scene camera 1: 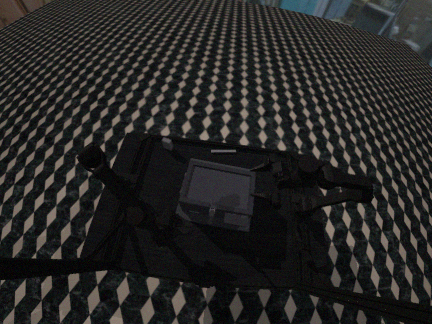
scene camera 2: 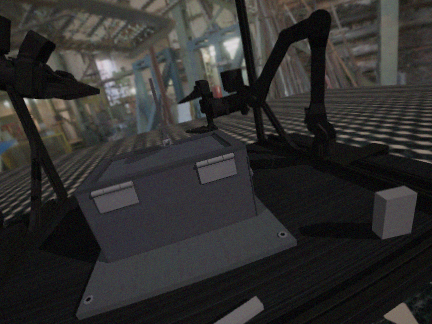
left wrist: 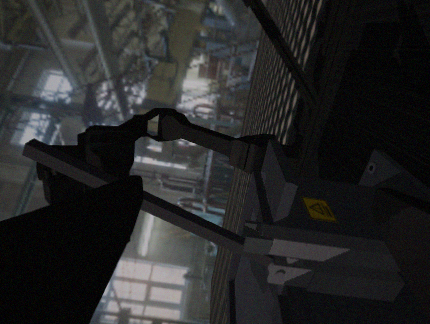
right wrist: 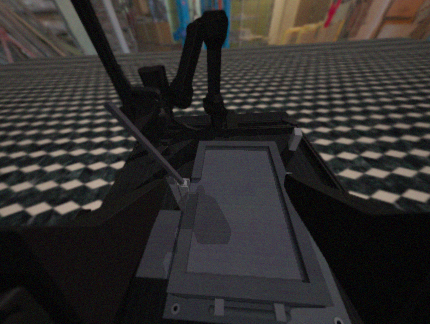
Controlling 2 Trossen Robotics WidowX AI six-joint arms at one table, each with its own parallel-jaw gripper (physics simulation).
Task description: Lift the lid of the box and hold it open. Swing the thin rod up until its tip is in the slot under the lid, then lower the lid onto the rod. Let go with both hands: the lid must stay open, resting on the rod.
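Frame: origin at the left arm's base, x ahead, y left, z up, level; centimetres.
Where they show: left gripper, between the fingertips: (scene camera 1: pixel 192 228) (scene camera 2: pixel 181 118) (left wrist: pixel 256 192) (right wrist: pixel 143 149); right gripper, between the fingertips: (scene camera 1: pixel 250 182) (scene camera 2: pixel 95 90) (right wrist: pixel 224 182); left arm's base, origin of its link: (scene camera 1: pixel 127 191) (scene camera 2: pixel 325 154) (right wrist: pixel 217 126); right arm's base, origin of its link: (scene camera 1: pixel 298 211) (left wrist: pixel 295 158).
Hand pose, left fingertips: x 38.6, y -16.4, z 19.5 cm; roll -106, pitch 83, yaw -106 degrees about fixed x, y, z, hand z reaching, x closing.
Note:
Each offset is from my left fingertips to the centre of the thing. "*": to the spot under its first point.
The grey box {dx +8.7, dy +22.8, dz -11.3 cm} (scene camera 1: pixel 200 215) (scene camera 2: pixel 175 200) has its lid {dx +8.4, dy +19.6, dz -5.6 cm} (scene camera 1: pixel 220 185) (scene camera 2: pixel 165 156) (right wrist: pixel 245 215) down flat. The thin rod {dx +6.3, dy +5.5, dz +4.3 cm} (scene camera 2: pixel 156 102) (left wrist: pixel 190 220) (right wrist: pixel 145 142) rises at a slant from a small bracket at the box's latch side and leans away from the lid, its tip free in the air. My left gripper (scene camera 2: pixel 184 117) is open and empty beside the lid's edge, near the rod; one dark finger crosses the rod in the left wrist view. My right gripper (scene camera 1: pixel 253 182) (right wrist: pixel 224 182) is open and empty, at the opposite end of the lid. The slot under the lid is hidden.
A pale block {dx -23.3, dy +47.3, dz -17.6 cm} (scene camera 1: pixel 167 144) (scene camera 2: pixel 394 212) (right wrist: pixel 295 139) stands near the table's far left corner in scene camera 1. A pale flat bar {dx +9.7, dy +49.0, dz -20.9 cm} (scene camera 1: pixel 223 151) (scene camera 2: pixel 242 311) lies behind the box there. The box's base plate {* dx +7.9, dy +37.0, dz -20.2 cm} (scene camera 2: pixel 200 260) sticks out on the hinge side. The scene is dark.

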